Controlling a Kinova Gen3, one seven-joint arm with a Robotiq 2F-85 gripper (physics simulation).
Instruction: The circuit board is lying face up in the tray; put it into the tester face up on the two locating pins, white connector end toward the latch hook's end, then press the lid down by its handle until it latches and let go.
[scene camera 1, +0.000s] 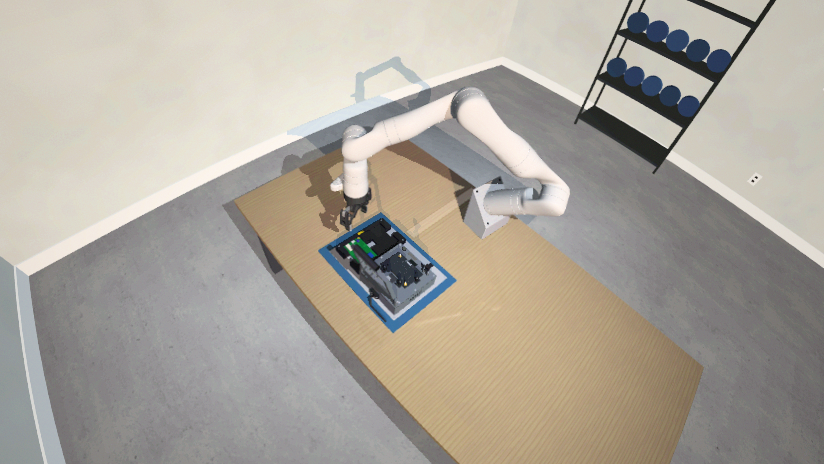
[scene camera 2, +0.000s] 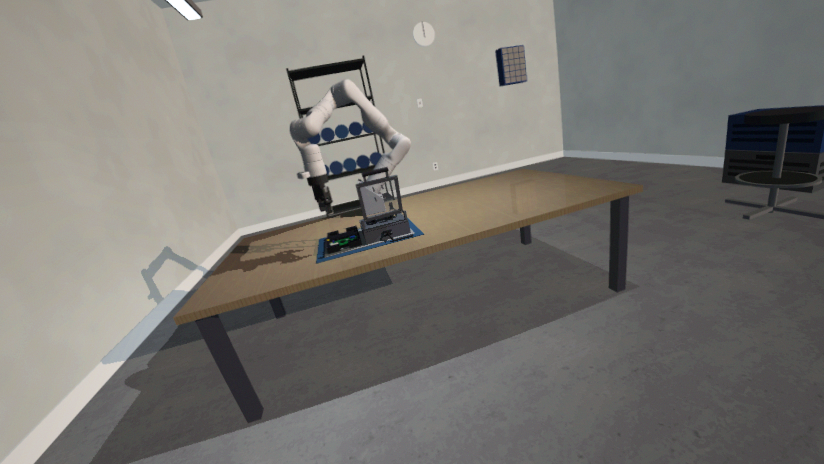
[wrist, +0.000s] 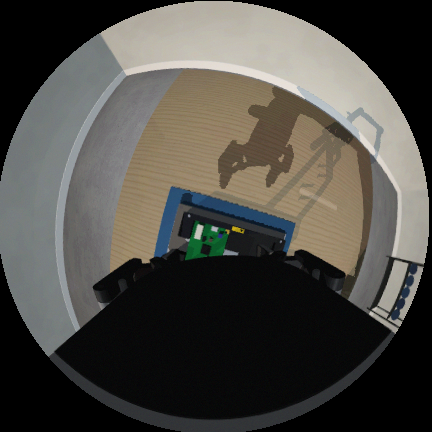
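Seen in the pictures: gripper, between the fingertips: (scene camera 1: 356, 220) (scene camera 2: 326, 212); arm's base, origin of its link: (scene camera 1: 492, 203).
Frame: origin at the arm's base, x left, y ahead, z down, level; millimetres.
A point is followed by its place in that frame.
Observation:
The green circuit board (scene camera 1: 366, 247) {z 102, x -223, y 436 mm} (scene camera 2: 345, 240) {z 101, x -218, y 458 mm} (wrist: 210, 240) {z 98, x -250, y 456 mm} lies face up in the black tray (scene camera 1: 383, 235) {z 104, x -222, y 352 mm} (wrist: 250, 243) {z 104, x -259, y 374 mm}. Its white connector (wrist: 198, 231) {z 94, x -263, y 483 mm} is at the left in the wrist view. The grey tester (scene camera 1: 415, 291) {z 63, x 31, y 460 mm} (scene camera 2: 377, 232) {z 80, x -98, y 540 mm} stands beside the tray, with two small yellow-tipped pins on its bed. Its framed lid (scene camera 2: 399, 195) {z -41, x 10, y 565 mm} stands raised and hides part of the board in scene camera 1. My gripper (scene camera 1: 352, 221) {z -24, x -258, y 448 mm} (scene camera 2: 328, 213) {z -24, x -258, y 448 mm} (wrist: 217, 255) {z -24, x -258, y 448 mm} is open and empty, above the tray end of the fixture, apart from the board. The lower part of the board is hidden in the wrist view.
A blue mat (scene camera 1: 393, 326) {z 120, x 52, y 576 mm} (scene camera 2: 417, 229) {z 120, x 64, y 521 mm} (wrist: 165, 225) {z 120, x -256, y 558 mm} lies under the tray and tester on the wooden table (scene camera 1: 547, 345) {z 122, x 467, y 273 mm} (scene camera 2: 490, 213) {z 121, x 365, y 579 mm}. A dark cable (scene camera 1: 374, 308) {z 114, x -33, y 577 mm} runs along the tester's side. The raised lid is a tall obstacle beside the tray. My arm's base stands behind.

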